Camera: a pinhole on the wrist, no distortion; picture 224 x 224 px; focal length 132.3 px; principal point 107.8 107.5 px. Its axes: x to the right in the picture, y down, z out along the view. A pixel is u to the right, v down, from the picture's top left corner.
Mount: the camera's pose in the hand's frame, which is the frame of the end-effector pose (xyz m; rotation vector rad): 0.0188 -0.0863 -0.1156 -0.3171 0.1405 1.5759
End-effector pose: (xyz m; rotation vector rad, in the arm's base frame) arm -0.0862 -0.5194 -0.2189 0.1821 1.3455 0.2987
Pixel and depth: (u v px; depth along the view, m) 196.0 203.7 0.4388
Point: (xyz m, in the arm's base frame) -0.0076 -0.3298 0.2371
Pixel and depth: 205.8 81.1 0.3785
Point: 0.0601 -0.2188 -0.1405
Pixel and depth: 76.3 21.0 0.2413
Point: 0.0936 -0.5300 -0.3448
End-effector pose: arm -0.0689 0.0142 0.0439 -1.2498 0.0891 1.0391
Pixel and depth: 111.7 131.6 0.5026
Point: -0.3499 0.2142 0.1986
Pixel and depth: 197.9 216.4 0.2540
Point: -0.3159 -0.0795 0.0836
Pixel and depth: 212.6 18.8 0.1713
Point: -0.0803 0.0929 -0.0835
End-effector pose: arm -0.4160 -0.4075 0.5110 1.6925 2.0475 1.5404
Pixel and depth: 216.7 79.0 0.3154
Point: -0.1873 -0.3231 0.6582
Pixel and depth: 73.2 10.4 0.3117
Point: -0.4083 -0.0936 0.4564
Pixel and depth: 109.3 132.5 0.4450
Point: -0.1631 -0.3136 0.3357
